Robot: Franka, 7 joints.
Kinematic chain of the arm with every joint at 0, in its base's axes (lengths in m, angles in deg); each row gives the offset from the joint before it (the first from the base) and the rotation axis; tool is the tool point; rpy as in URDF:
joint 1: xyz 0 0 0.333 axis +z
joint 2: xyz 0 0 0 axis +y
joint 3: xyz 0 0 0.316 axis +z
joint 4: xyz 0.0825 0 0 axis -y
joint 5: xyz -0.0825 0 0.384 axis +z
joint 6: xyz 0 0 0 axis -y
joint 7: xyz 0.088 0 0 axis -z
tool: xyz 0 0 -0.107 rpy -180 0 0
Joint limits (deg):
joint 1: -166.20..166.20
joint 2: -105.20..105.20
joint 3: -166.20..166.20
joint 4: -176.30..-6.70
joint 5: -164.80..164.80
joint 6: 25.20..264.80
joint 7: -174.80..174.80
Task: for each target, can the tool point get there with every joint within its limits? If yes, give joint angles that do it. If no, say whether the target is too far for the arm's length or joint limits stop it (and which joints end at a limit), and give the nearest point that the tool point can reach.
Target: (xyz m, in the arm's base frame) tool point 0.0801 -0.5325 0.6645
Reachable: yes | joints -19.35 -23.36 -50.42 -111.50 -96.33 130.70 -33.24
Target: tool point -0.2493 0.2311 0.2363
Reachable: yes | joints -141.15 -18.70 -70.21 -159.44 94.11 186.48 42.69
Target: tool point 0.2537 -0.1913 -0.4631
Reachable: no: joint limits stop it (at a limit: joint 2) | nearest point 0.2492 -0.1879 -0.3600 | short by 0.103 m
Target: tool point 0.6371 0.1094 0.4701
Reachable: yes | joints 129.36 -33.09 -101.38 -104.89 -105.59 104.75 60.38
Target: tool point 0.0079 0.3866 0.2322
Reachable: yes | joints -16.51 10.14 98.89 -154.01 -98.92 150.79 -89.14
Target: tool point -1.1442 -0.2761 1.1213
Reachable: no: too far | nearest point -0.6929 -0.1672 0.8104 | short by 0.559 m
